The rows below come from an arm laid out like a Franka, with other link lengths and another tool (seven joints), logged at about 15 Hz.
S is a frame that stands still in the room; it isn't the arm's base.
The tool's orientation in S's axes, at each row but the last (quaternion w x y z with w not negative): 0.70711 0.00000 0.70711 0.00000; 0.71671 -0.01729 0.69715 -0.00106; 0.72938 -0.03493 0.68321 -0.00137; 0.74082 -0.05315 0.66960 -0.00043; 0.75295 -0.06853 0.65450 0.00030; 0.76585 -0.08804 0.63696 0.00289; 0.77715 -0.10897 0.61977 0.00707; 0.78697 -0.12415 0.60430 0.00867
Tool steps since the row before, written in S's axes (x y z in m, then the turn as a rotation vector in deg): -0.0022 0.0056 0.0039 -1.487 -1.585 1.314; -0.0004 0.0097 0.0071 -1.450 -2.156 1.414; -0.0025 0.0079 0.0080 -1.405 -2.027 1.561; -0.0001 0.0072 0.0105 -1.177 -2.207 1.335; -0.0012 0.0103 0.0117 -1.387 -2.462 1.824; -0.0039 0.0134 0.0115 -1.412 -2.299 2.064; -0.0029 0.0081 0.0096 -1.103 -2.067 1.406; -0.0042 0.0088 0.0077 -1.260 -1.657 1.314
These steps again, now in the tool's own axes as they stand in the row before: -0.0039 0.0056 -0.0022 -1.314 -1.585 -1.487; -0.0074 0.0095 0.0000 -1.398 -2.159 -1.461; -0.0085 0.0076 -0.0016 -1.548 -2.040 -1.400; -0.0109 0.0063 0.0015 -1.287 -2.217 -1.210; -0.0126 0.0091 0.0015 -1.777 -2.501 -1.378; -0.0134 0.0121 0.0000 -2.033 -2.369 -1.338; -0.0109 0.0068 0.0007 -1.356 -2.082 -1.137; -0.0097 0.0078 -0.0003 -1.366 -1.642 -1.223
